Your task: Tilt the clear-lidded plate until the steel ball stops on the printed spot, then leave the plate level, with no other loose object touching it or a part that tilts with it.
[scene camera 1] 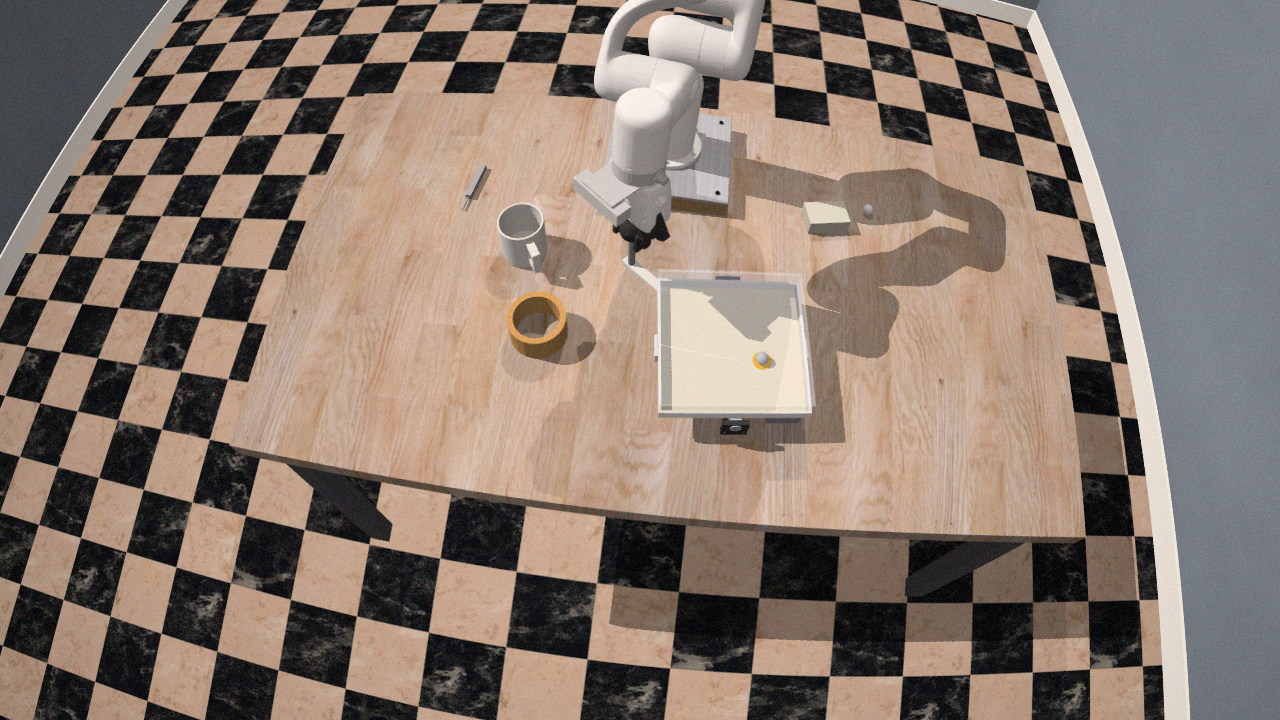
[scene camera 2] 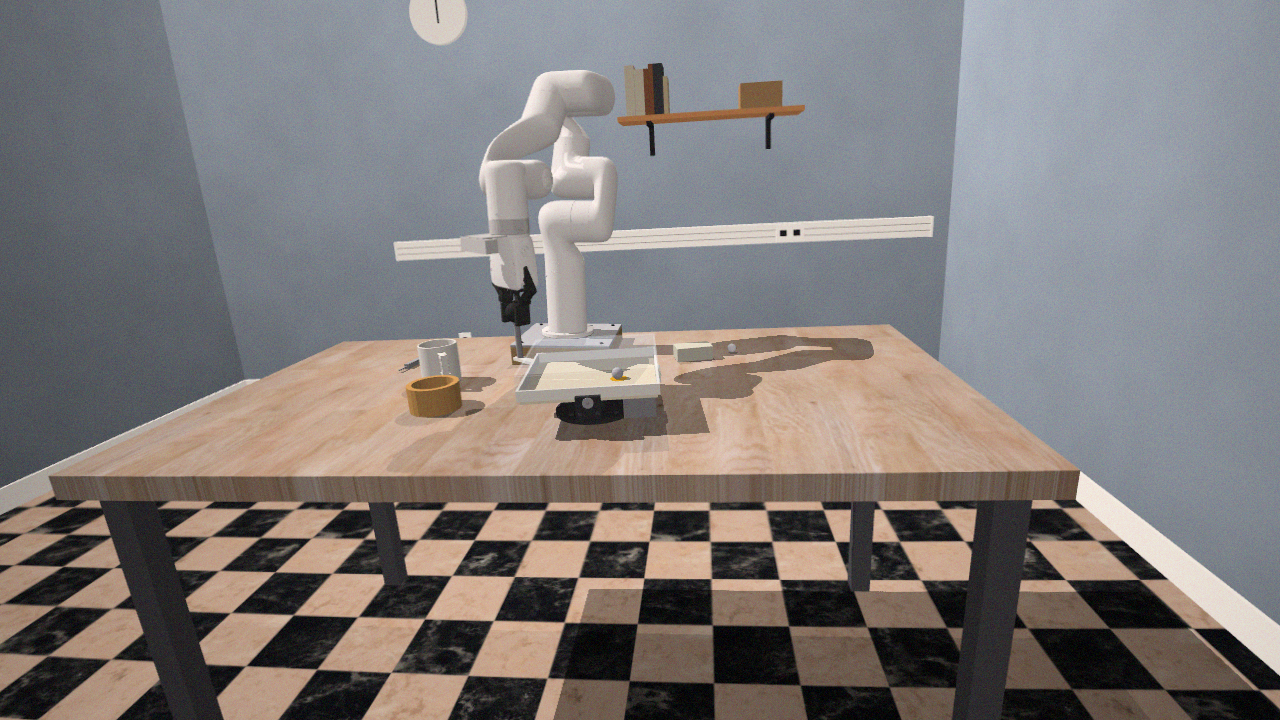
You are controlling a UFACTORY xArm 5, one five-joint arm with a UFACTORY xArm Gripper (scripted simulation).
Scene:
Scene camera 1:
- my gripper: 631, 237
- white mug: 518, 221
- pale block: 819, 217
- clear-lidded plate: 730, 343
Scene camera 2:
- my gripper: 516, 323
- white mug: 430, 358
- pale block: 693, 351
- clear-lidded plate: 626, 367

